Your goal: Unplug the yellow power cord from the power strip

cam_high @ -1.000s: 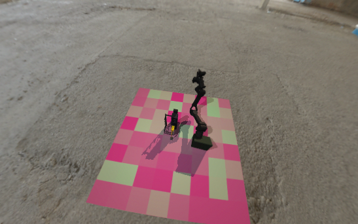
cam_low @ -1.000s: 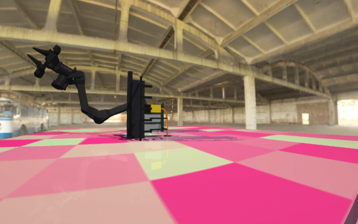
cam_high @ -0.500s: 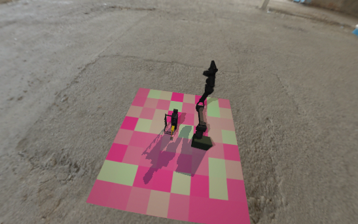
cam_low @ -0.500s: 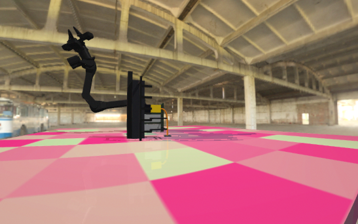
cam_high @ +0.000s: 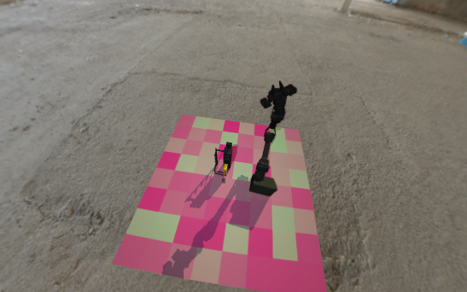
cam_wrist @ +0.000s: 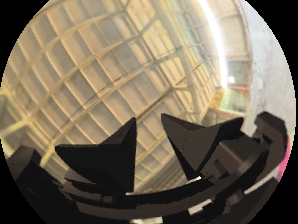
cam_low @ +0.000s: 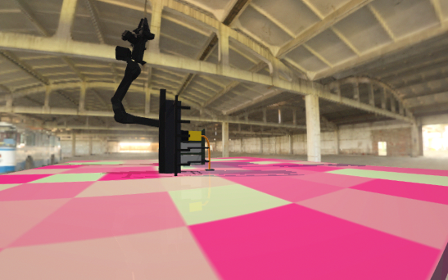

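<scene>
The yellow plug lies 200 mm ahead of my gripper tip, 200 mm to the left of it and 580 mm below it.
</scene>
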